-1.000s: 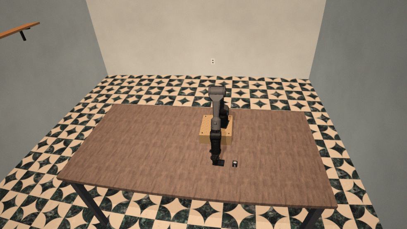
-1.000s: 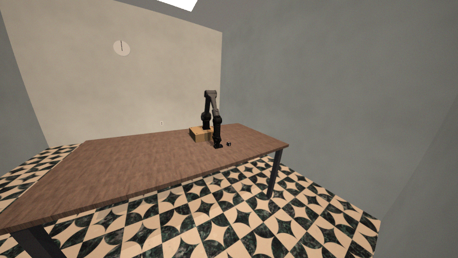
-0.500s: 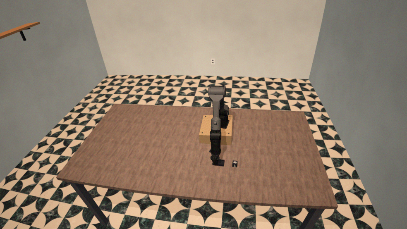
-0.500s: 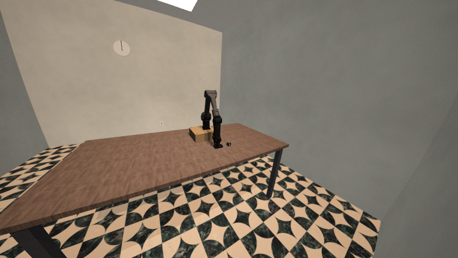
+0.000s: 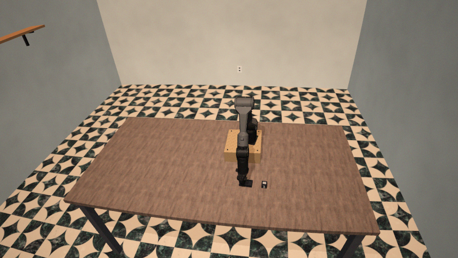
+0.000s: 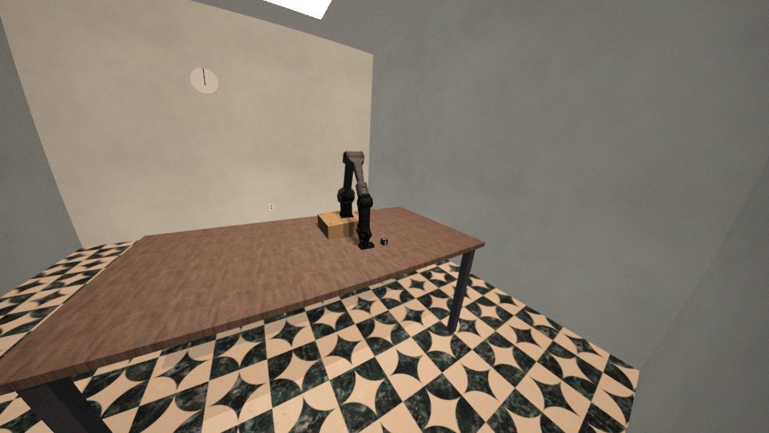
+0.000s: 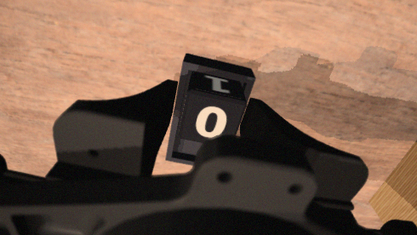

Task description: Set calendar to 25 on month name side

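The dark cube is right at my hand. The rest, counted from my hand: tray 2 cm to the left, 2 cm below.
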